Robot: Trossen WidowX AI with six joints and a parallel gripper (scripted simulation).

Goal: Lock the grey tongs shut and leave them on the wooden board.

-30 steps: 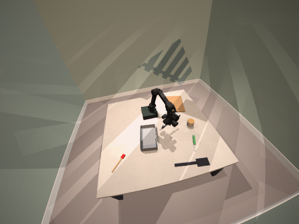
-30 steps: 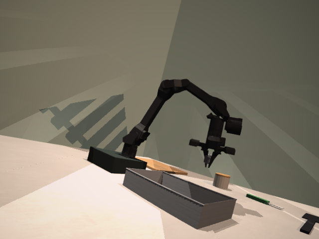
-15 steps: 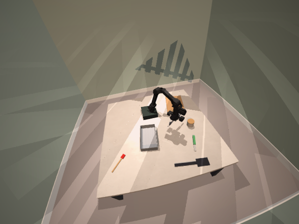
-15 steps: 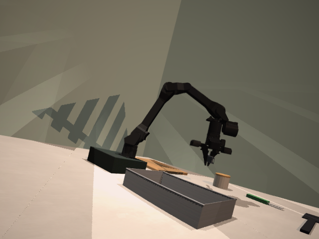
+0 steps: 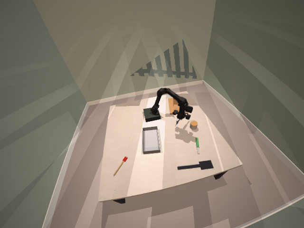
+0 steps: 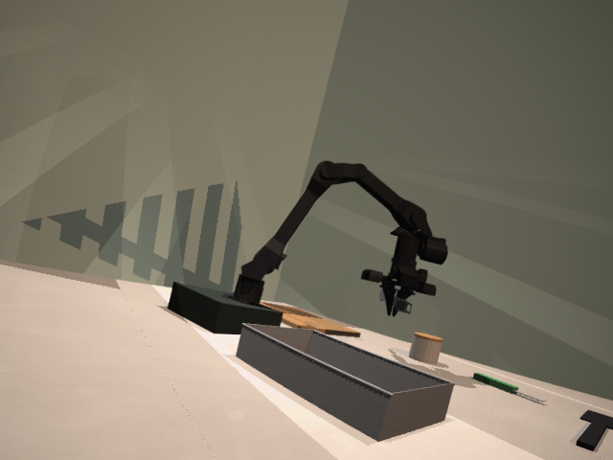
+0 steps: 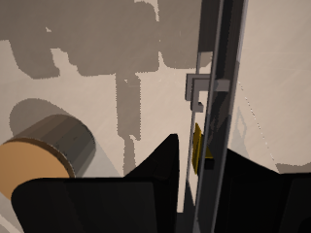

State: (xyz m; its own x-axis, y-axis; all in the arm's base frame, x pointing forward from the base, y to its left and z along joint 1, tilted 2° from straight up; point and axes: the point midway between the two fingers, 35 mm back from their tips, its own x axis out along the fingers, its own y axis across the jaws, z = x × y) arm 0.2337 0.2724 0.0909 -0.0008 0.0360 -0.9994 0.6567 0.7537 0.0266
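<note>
Now: gripper tip 380 mm past the wooden board, 100 mm above it and 80 mm to the right of it. The rest, counted from my gripper tip: green-handled tool: 300 mm ahead, 100 mm below, 90 mm to the left; cork-lidded jar: 140 mm to the left, 70 mm below, 50 mm ahead; grey roasting tin: 370 mm to the right, 140 mm ahead, 80 mm below.
</note>
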